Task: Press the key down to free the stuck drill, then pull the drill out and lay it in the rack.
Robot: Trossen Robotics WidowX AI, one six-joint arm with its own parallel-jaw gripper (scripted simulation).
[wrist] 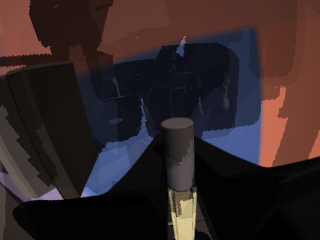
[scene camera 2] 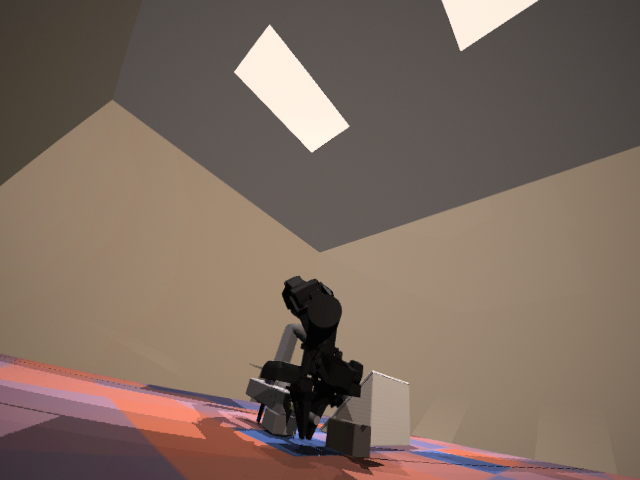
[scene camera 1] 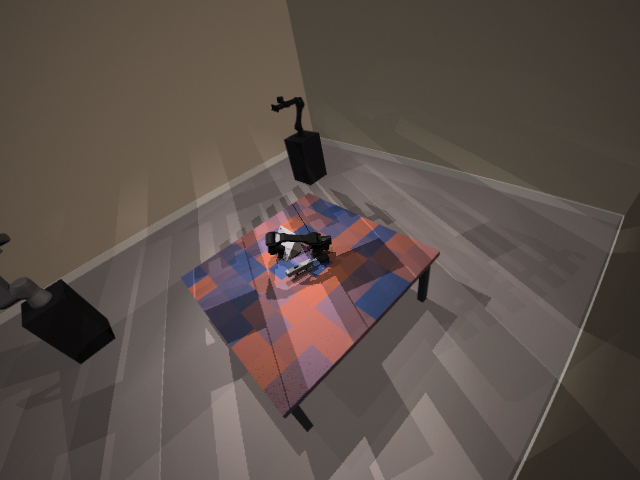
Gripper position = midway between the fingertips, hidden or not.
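Scene camera 2 shows me my gripper (scene camera 2: pixel 304 439), and a drill is held in it. In the wrist view I see the gripper (wrist: pixel 171 138) too.
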